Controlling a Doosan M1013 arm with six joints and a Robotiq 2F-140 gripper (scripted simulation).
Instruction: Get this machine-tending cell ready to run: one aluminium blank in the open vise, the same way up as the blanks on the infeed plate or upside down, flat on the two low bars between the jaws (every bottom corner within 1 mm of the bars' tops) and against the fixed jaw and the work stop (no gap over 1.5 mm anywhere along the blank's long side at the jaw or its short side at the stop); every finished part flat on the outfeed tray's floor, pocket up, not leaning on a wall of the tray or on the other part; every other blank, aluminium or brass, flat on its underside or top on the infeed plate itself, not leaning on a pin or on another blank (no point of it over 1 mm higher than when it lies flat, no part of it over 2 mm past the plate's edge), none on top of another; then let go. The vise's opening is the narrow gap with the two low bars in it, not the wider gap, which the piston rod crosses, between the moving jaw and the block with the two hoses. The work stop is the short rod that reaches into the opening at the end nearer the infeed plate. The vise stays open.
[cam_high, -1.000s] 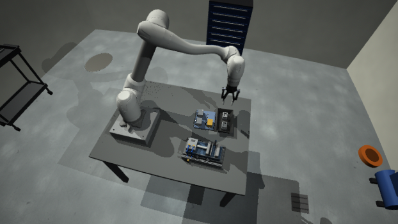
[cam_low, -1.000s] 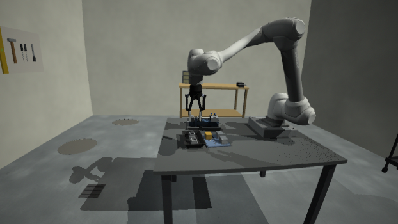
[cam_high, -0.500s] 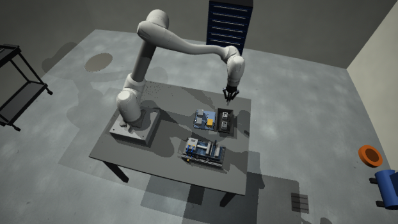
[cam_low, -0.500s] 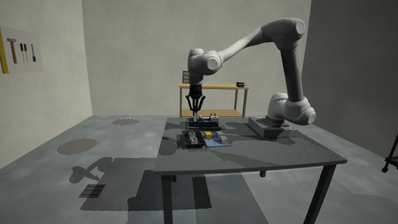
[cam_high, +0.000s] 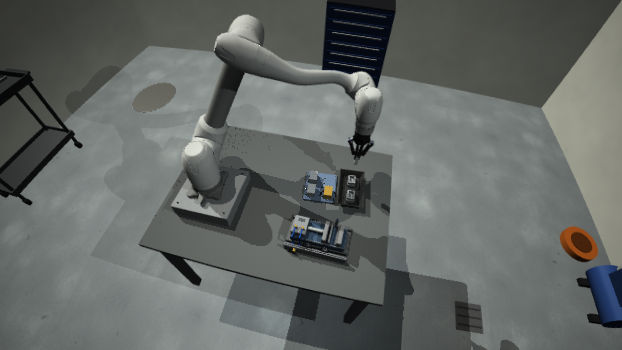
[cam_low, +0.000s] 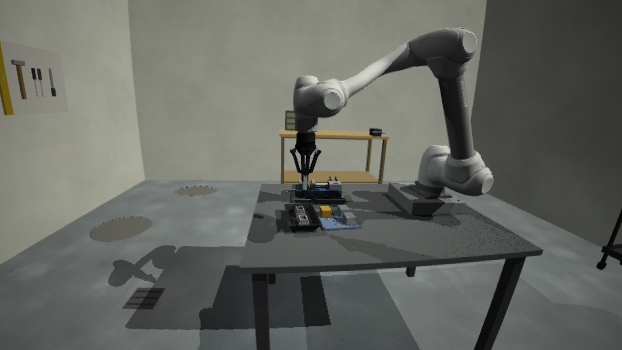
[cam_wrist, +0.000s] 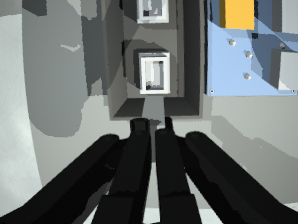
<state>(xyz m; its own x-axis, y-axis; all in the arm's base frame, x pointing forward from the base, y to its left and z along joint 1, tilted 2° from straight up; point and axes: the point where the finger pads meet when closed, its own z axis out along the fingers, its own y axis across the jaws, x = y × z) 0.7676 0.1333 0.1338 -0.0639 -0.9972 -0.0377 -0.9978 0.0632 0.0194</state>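
Right now my hand is 21 cm past the aluminium blank and 19 cm above it. The rest, counted from my hand: blue infeed plate (21 cm below, 17 cm behind, 4 cm to the right); brass blank (19 cm below, 13 cm behind, 9 cm to the right); piston rod (35 cm to the right, 18 cm behind, 13 cm below).
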